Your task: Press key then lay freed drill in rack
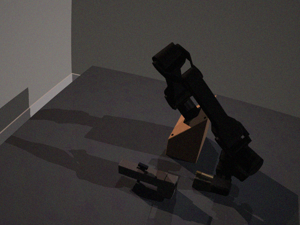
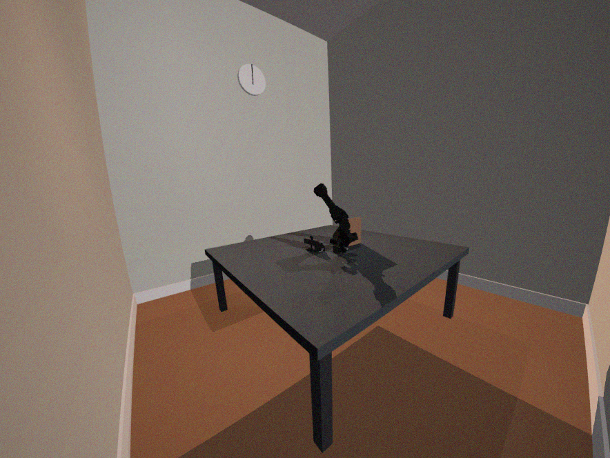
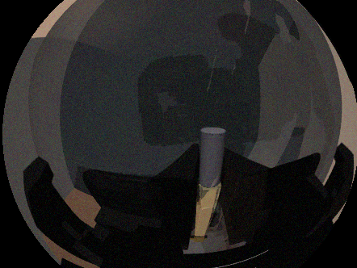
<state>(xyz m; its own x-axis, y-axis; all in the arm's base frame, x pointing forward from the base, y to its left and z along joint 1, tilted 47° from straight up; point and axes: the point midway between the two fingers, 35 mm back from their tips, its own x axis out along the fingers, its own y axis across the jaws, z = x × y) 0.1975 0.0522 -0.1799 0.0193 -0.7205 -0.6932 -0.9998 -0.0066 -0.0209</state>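
The drill is 4 cm to the right of my gripper tip and 4 cm above it. The rest, counted from my gripper tip: grey block (22 cm to the right, 7 cm ahead, 3 cm above); small dark key (25 cm to the right, 7 cm ahead, 4 cm above).
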